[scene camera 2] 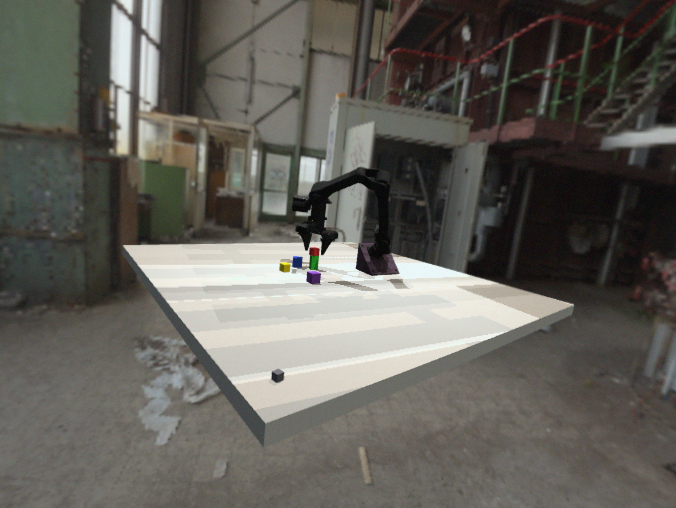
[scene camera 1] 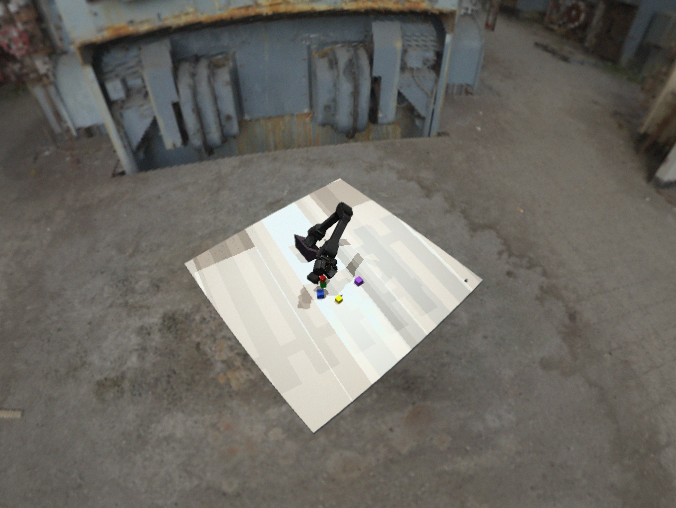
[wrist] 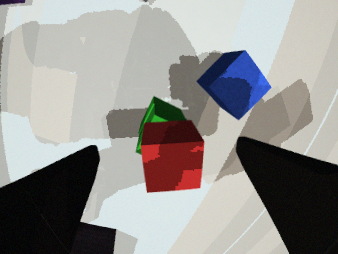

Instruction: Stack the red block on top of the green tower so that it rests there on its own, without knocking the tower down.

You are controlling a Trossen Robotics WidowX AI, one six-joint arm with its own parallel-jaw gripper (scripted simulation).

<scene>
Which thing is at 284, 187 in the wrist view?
The gripper.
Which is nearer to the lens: the red block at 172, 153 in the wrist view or the blue block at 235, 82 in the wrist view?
The red block.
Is the gripper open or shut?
Open.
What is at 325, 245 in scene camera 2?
The gripper.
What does the gripper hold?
Nothing.
</scene>
